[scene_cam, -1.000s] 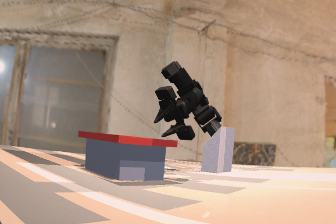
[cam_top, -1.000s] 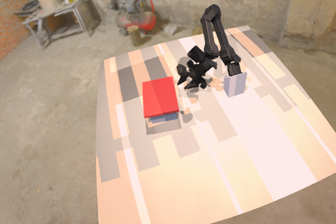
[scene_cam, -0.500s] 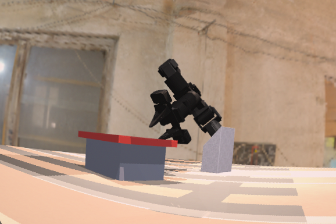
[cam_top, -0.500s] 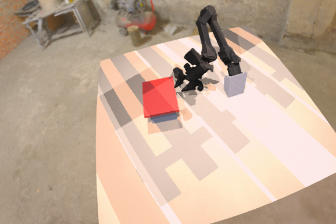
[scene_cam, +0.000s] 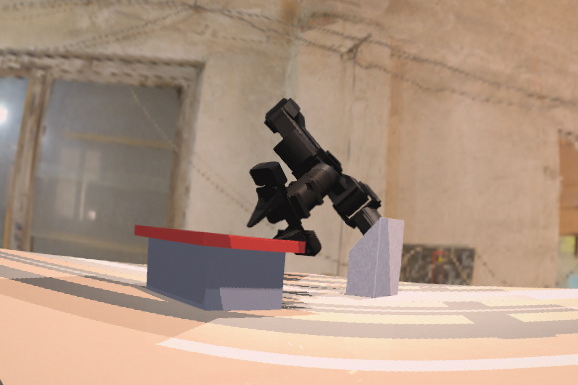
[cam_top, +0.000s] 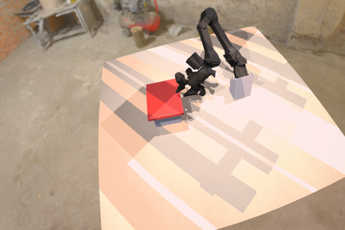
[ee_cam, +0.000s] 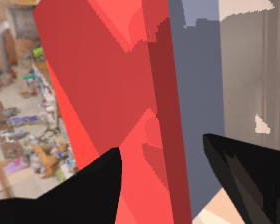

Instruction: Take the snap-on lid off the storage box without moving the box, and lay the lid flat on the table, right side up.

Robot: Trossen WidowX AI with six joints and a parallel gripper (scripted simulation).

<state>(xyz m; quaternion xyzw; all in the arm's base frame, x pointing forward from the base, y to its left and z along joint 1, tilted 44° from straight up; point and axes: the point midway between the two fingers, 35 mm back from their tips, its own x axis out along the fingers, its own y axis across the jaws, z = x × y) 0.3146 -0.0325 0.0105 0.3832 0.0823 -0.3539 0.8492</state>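
Right now the red lid is 90 mm ahead of my gripper tip and 10 mm to the right of it. Also, from my gripper tip: blue-grey storage box: 90 mm ahead, 10 mm to the right, 50 mm below.
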